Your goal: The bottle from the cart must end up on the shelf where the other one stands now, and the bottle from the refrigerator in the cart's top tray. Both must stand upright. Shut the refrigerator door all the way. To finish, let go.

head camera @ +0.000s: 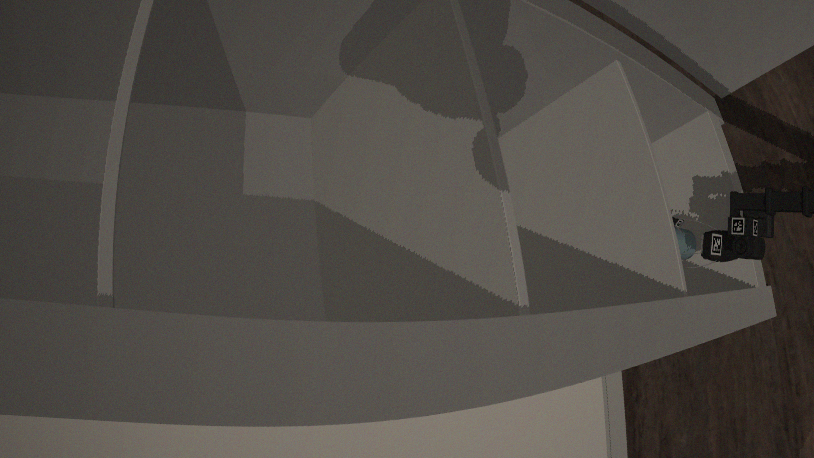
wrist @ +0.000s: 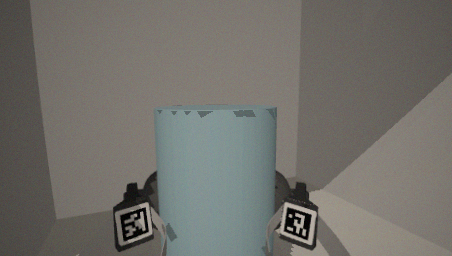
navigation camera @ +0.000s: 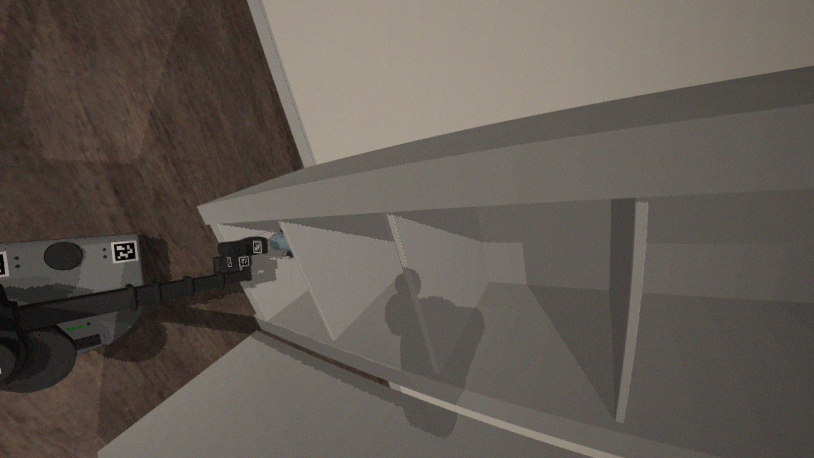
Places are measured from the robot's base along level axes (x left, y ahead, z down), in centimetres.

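Pixels of known places: robot's base, origin of its link: [navigation camera: 64, 254].
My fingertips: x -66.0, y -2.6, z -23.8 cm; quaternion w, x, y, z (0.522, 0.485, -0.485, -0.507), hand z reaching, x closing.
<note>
Ahead of a thing's pixels: the offset from my fingertips to its top centre. "*": to the spot under its first point.
The light blue bottle {dz -6.5, dx +3.3, dy +0.0 cm} [head camera: 688, 243] [navigation camera: 278, 242] [wrist: 216, 175] is upright inside the refrigerator {* dz -88.1, dx +26.5, dy +12.2 cm} [head camera: 341, 370] [navigation camera: 512, 159], in the lowest compartment that shows. My gripper [head camera: 685, 241] [navigation camera: 282, 243] [wrist: 217, 188] is shut on it, with one finger on each side; the bottle's lower part is cut off in the wrist view. Whether its base touches the shelf is hidden. A pale panel {* dz +0.4, dx +32.0, dy -45.7 cm} [head camera: 762, 34] [navigation camera: 227, 398], which looks like the refrigerator door, stands open beside the body. The cart and the other bottle do not show.
A shelf board [head camera: 660, 170] [navigation camera: 310, 279] lies close above the bottle, and more boards [head camera: 515, 256] [navigation camera: 630, 319] higher up. Refrigerator side walls flank the gripper. My arm [head camera: 791, 202] [navigation camera: 170, 290] reaches in from the robot base [navigation camera: 108, 284]. A cream wall [head camera: 512, 421] [navigation camera: 455, 68] stands beside the refrigerator.
</note>
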